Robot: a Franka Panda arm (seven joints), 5 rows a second.
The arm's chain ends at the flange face. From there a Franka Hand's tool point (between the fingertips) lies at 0.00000 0.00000 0.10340 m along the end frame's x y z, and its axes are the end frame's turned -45 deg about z.
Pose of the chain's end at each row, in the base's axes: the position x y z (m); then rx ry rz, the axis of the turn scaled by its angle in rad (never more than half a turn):
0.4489 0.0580 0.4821 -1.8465 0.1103 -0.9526
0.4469 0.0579 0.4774 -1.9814 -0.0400 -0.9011
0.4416 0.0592 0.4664 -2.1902 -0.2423 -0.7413
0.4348 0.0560 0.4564 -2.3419 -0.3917 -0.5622
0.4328 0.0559 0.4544 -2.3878 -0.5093 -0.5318
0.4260 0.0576 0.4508 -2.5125 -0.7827 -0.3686
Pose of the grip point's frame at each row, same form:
0.5162 0.1344 0.4639 -1.9083 -0.6601 -1.4705
0.5065 0.1365 0.4463 -1.9726 -0.8641 -1.3786
0.4861 0.1360 0.4133 -2.0700 -1.1386 -1.1470
0.4644 0.1268 0.3871 -2.1271 -1.3289 -0.9095
0.4580 0.1232 0.3801 -2.1181 -1.4579 -0.8528
0.4374 0.1111 0.3630 -2.0986 -1.7487 -0.6142

